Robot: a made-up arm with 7 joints. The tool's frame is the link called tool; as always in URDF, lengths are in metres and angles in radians.
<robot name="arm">
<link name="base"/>
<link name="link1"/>
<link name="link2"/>
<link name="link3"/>
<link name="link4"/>
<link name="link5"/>
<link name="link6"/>
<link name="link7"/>
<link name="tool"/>
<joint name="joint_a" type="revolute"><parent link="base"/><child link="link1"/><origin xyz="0.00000 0.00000 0.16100" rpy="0.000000 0.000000 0.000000"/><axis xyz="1 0 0"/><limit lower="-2.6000" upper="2.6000" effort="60" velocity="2.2"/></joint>
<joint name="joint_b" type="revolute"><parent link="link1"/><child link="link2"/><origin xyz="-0.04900 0.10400 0.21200" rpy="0.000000 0.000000 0.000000"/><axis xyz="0 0 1"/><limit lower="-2.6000" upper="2.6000" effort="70" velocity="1"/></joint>
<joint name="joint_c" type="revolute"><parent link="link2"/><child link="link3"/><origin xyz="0.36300 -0.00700 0.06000" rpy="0.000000 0.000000 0.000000"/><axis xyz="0 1 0"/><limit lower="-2.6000" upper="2.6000" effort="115" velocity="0.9"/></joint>
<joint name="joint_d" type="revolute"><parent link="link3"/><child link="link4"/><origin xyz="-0.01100 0.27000 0.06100" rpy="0.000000 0.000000 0.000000"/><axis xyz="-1 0 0"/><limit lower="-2.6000" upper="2.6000" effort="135" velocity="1"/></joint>
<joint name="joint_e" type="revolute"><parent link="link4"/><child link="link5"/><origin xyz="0.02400 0.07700 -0.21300" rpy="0.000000 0.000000 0.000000"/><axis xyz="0 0 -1"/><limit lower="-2.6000" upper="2.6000" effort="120" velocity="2.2"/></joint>
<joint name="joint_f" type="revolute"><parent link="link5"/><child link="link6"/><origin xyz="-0.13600 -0.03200 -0.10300" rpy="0.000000 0.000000 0.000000"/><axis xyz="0 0 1"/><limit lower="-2.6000" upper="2.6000" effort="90" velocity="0.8"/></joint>
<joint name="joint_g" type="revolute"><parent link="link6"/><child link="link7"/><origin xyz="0.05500 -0.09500 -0.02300" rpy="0.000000 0.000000 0.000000"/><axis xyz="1 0 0"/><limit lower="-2.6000" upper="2.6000" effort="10" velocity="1.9"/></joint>
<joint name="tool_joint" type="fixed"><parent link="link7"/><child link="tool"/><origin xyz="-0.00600 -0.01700 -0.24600" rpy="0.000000 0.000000 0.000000"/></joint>
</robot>
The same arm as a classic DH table. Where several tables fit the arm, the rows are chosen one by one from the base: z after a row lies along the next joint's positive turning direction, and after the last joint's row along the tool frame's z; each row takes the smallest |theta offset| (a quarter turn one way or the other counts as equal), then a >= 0, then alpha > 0; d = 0 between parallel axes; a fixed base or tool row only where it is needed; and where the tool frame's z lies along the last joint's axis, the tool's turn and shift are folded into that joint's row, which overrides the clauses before.
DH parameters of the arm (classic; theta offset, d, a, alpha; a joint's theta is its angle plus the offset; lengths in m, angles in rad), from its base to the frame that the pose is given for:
base (fixed): 1.5708 0.161 0 1.5708
joint_a: 0 -0.049 0.104 -1.5708
joint_b: -1.5708 0.272 0.363 -1.5708
joint_c: -1.5708 0.263 0.061 1.5708
joint_d: 1.5708 -0.013 0.077 -1.5708
joint_e: 1.3397 0 -0.1397 3.1416
joint_f: 1.3397 -0.339 -0.095 1.5708
joint_g: 0 0.049 -0.017 -1.5708
tool (fixed): -1.5708 -0.246 0 0
Joint limits (rad, base to tool): -2.6..2.6 -2.6..2.6 -2.6..2.6 -2.6..2.6 -2.6..2.6 -2.6..2.6 -2.6..2.6

